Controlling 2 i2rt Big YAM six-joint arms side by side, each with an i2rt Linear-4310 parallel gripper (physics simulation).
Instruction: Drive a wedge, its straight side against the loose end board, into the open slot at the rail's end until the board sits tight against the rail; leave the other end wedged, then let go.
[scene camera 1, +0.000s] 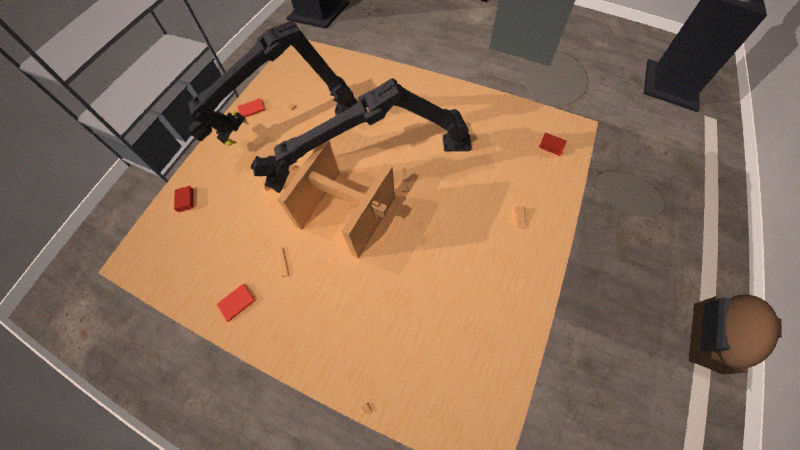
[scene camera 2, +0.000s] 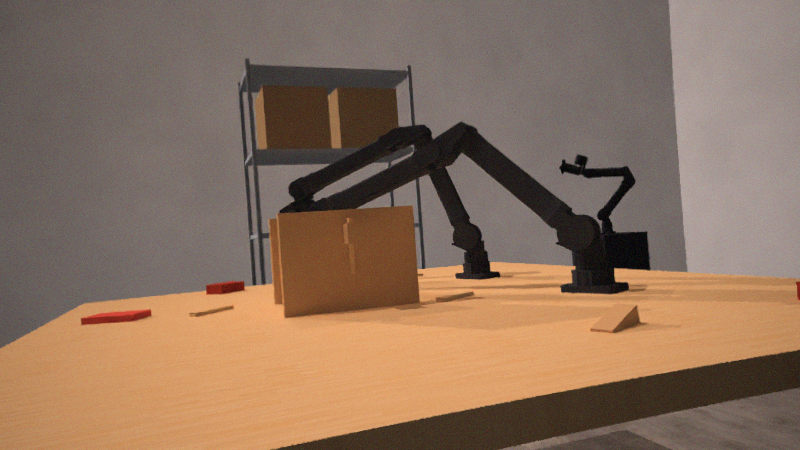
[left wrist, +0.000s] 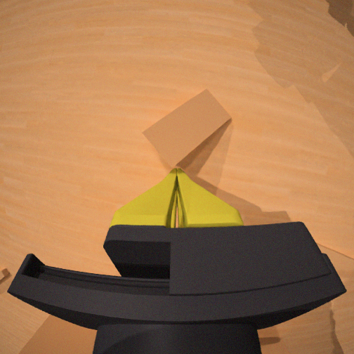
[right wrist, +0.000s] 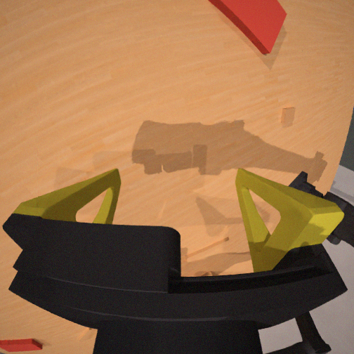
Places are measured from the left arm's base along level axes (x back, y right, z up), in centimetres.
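Where they show: left gripper, between the fingertips: (scene camera 1: 274, 188); right gripper, between the fingertips: (scene camera 1: 242, 133); left arm's base, origin of its link: (scene camera 1: 456, 143) (scene camera 2: 594, 291); right arm's base, origin of its link: (scene camera 2: 477, 277).
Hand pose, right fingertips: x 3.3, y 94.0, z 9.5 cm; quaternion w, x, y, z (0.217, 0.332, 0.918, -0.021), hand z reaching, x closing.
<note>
Each offset is from my right fingertips to the centre of the thing. "spot": to the spot under its first point.
My left gripper (left wrist: 176, 174) is shut with its yellow tips together and nothing between them. A tan wedge (left wrist: 187, 127) lies on the table just beyond the tips, turned diagonally, its near corner at or very close to them. My right gripper (right wrist: 177, 174) (scene camera 1: 237, 129) is open and empty above the table. The rail @[dx -36.1, dy -46.7, dz +7.0 cm] (scene camera 1: 335, 187) joins two upright boards. The left board @[dx -29.6, dy -34.9, dz +1.4 cm] (scene camera 1: 304, 201) is beside my left gripper; its outer face is hidden in both scene views. At the right board @[dx -42.3, dy -58.1, dz +1.4 cm] (scene camera 1: 363, 232) (scene camera 2: 386, 263), a wedge @[spot: dx -45.1, dy -61.8, dz +9.1 cm] (scene camera 1: 379, 208) (scene camera 2: 347, 230) sits at the rail's end.
A loose wedge @[dx -41.1, dy -115.5, dz -9.3 cm] (scene camera 1: 521, 217) (scene camera 2: 618, 320) lies at the right. A thin wooden piece @[dx -56.6, dy -24.0, dz -9.0 cm] (scene camera 1: 284, 263) (scene camera 2: 211, 311) lies before the boards. Red blocks @[dx -72.5, dy -7.6, dz -8.7 cm] (scene camera 1: 236, 302) @[dx -27.6, dy +24.7, dz -8.0 cm] (scene camera 1: 183, 198) @[dx +23.6, dy +4.2, dz -8.7 cm] (scene camera 1: 251, 107) @[dx -5.6, dy -136.4, dz -8.0 cm] (scene camera 1: 552, 144) are spread around. A shelf unit (scene camera 2: 255, 195) stands behind the table.
</note>
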